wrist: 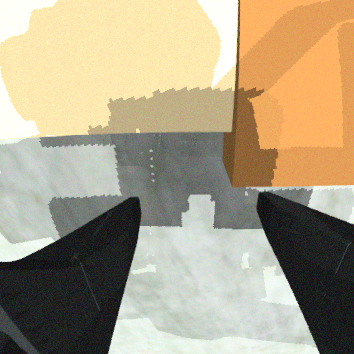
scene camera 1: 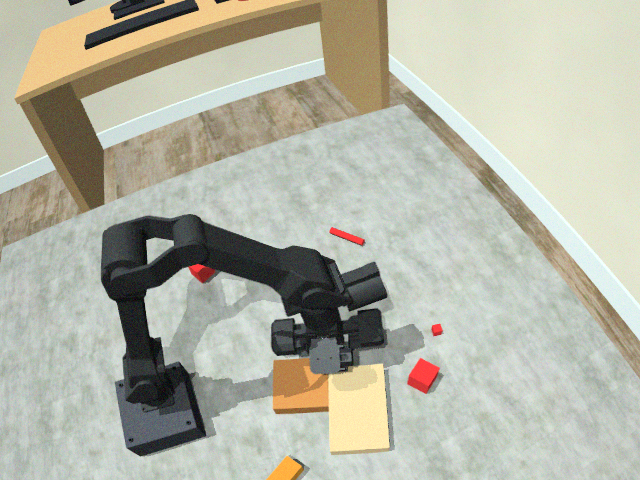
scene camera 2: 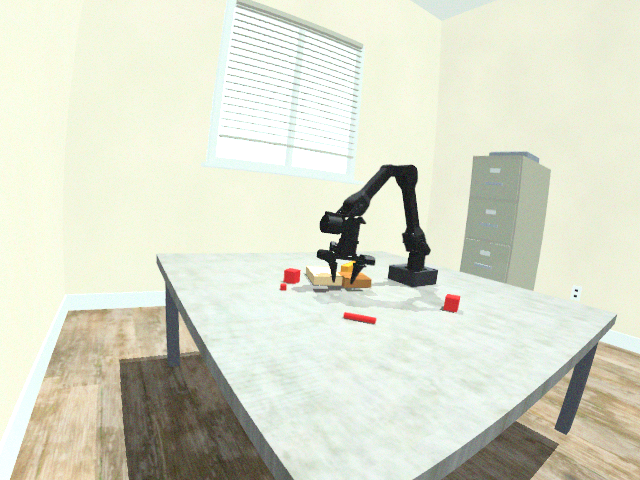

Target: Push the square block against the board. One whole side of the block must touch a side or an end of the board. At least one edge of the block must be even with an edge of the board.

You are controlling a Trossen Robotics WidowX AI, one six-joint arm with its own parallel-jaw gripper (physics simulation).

Labels:
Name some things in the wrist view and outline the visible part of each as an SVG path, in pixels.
My gripper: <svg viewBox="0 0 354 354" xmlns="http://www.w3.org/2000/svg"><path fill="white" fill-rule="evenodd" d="M137 196L128 197L81 227L22 258L12 261L0 261L0 354L108 354L138 238L141 210ZM260 191L257 196L256 211L262 228L308 325L319 354L354 354L354 224L331 215L329 216L329 214L274 193Z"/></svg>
A board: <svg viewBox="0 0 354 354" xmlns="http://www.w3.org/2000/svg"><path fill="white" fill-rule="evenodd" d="M0 0L0 139L98 133L231 131L236 60L237 0Z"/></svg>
A square block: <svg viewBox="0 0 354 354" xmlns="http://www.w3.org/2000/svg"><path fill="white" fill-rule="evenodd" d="M237 0L231 131L223 131L222 162L231 186L354 185L354 0Z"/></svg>

